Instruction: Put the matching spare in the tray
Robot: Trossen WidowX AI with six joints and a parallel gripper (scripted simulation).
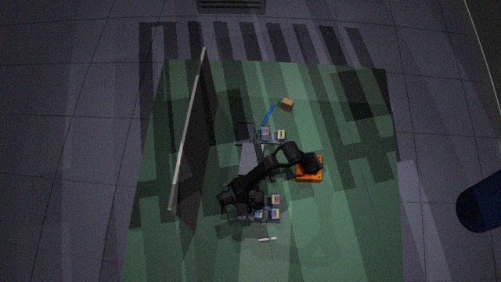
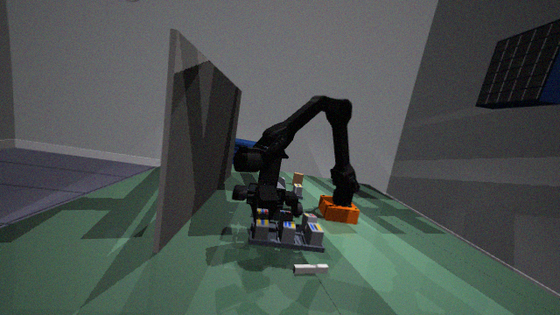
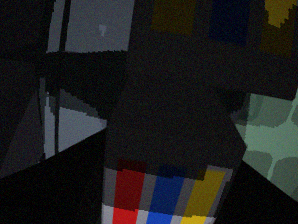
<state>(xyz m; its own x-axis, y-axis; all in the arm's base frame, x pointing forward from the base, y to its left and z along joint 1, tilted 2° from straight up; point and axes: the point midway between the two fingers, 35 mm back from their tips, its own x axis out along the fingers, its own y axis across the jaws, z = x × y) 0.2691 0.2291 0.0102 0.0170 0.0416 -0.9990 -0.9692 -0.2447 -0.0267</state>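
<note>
My gripper tip is now 350 mm to the left of the dark grey tray, 90 mm short of it and 20 mm above it. From my gripper tip the other things lie so: white bar (150 mm behind, 140 mm to the left, 10 mm below); black cylinder (150 mm to the right, 100 mm behind, 10 mm above); grey mounted unit (180 mm to the right, 30 mm above, 10 mm ahead).
</note>
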